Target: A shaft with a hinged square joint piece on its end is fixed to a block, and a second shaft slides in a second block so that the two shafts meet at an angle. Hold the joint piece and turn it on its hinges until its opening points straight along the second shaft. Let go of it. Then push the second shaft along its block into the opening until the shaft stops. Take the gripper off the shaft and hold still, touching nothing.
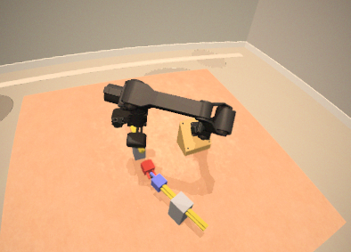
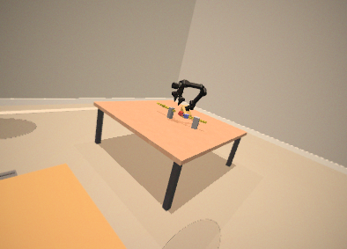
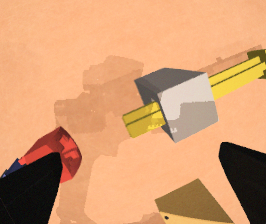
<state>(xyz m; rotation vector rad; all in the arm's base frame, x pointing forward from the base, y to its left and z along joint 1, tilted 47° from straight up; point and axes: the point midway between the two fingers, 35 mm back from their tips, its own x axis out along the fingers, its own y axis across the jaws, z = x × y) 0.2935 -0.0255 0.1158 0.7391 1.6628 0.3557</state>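
Now: gripper tip 9 cm to the right of the red joint piece, 8 cm above it and 2 cm past it.
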